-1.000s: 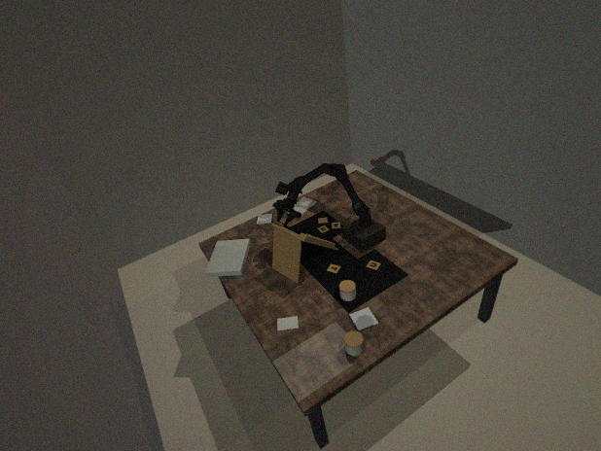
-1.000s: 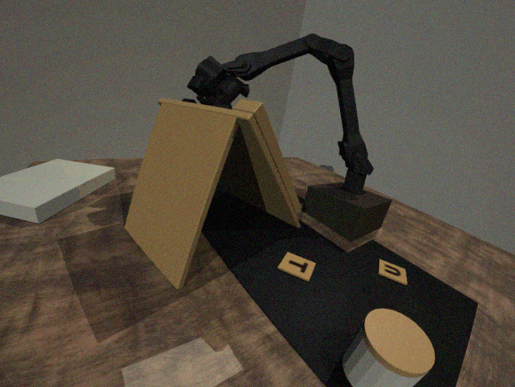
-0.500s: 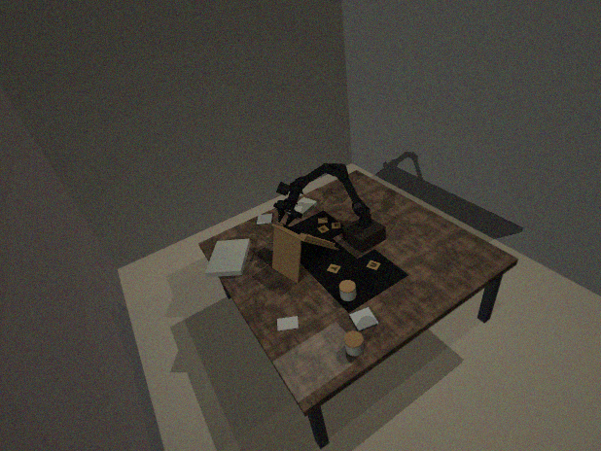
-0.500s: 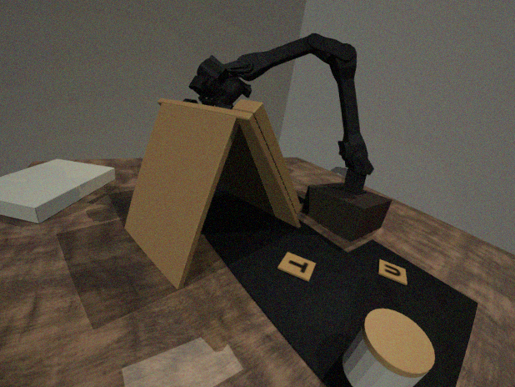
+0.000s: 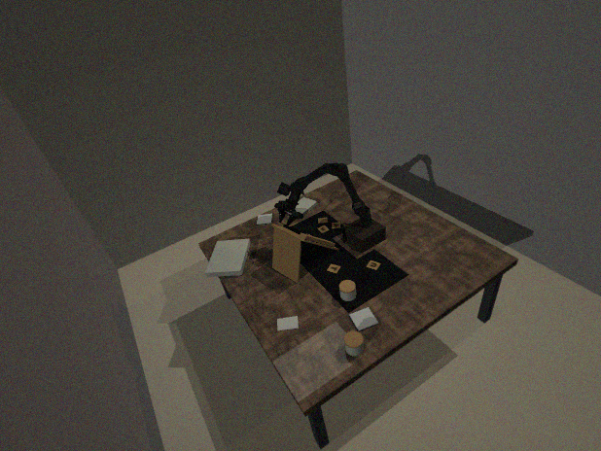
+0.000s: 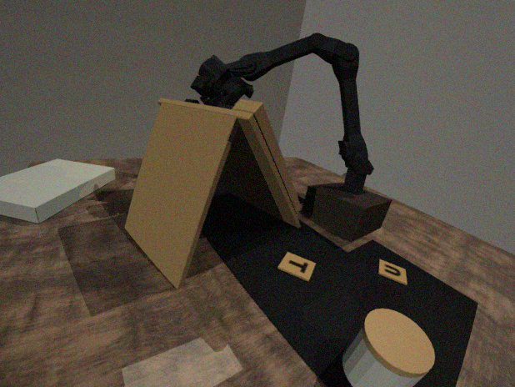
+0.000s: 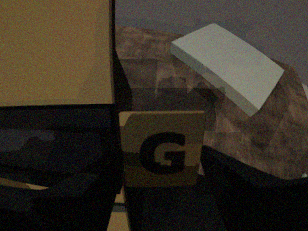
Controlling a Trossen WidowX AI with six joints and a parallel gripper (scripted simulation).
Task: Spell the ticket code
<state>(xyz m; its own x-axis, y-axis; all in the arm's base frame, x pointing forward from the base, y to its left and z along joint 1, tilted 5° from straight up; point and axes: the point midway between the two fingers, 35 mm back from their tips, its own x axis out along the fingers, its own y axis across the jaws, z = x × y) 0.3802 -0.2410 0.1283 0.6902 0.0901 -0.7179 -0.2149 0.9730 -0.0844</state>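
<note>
The white ticket lies 90 mm to the left of my gripper tip, 90 mm behind it and 80 mm below it. From my gripper tip the other things lie so: tan tile marked g (right at my gripper tip); tile marked t (330 mm to the left, 170 mm below, 90 mm behind); black mat (240 mm to the left, 200 mm behind, 170 mm below).
</note>
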